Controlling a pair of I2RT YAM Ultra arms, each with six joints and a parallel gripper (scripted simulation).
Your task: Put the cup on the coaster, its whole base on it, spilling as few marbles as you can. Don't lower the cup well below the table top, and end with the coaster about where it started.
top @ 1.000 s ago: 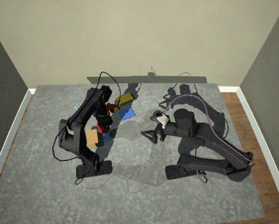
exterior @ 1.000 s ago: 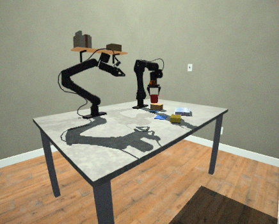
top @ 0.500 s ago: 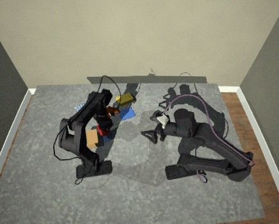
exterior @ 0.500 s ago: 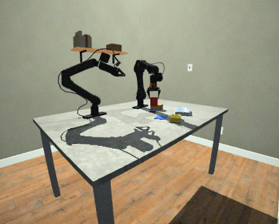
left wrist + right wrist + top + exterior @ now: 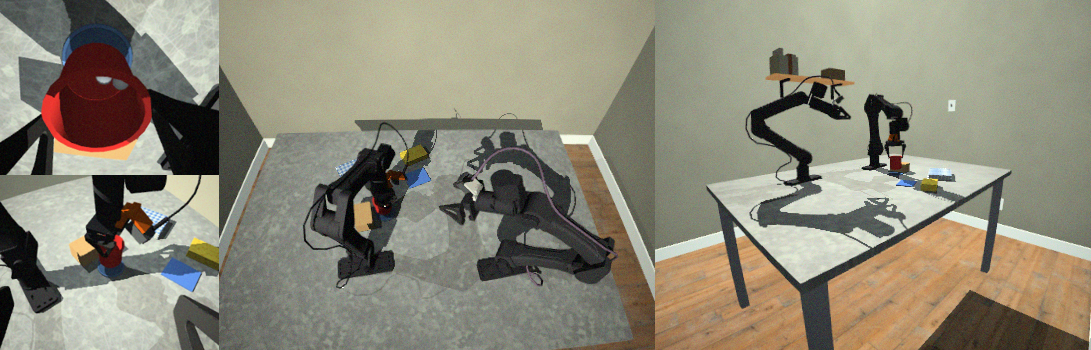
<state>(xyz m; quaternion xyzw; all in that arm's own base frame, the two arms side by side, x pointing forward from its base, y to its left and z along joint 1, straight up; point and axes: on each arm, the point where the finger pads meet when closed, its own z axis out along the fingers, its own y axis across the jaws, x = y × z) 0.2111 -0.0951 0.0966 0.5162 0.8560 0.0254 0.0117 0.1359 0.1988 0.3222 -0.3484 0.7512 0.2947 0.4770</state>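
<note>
Now: the tan block 8 cm to the left of my left hand, 7 cm below it and 3 cm behind it. Round my left hand: blue square 18 cm ahead, 12 cm to the right, 9 cm below; red cup 3 cm below.
</note>
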